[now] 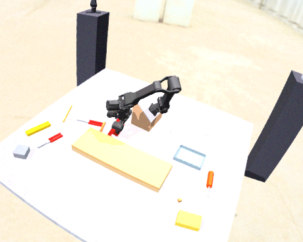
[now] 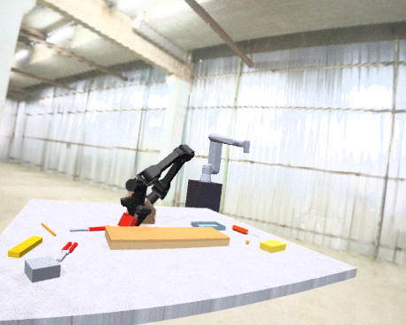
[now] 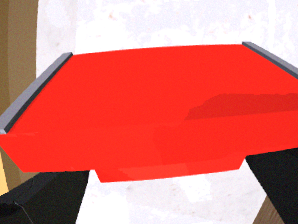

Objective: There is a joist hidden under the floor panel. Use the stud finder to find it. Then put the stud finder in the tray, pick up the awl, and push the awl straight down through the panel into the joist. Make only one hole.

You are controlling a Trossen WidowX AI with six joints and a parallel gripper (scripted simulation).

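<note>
My gripper tip is 120 mm to the left of the awl, 20 mm past it and 20 mm above it. Round my gripper tip: pencil (370 mm to the right, 20 mm below); then red stud finder (20 mm behind, 10 mm to the right); then tray (440 mm to the left, 10 mm below, 10 mm ahead).
</note>
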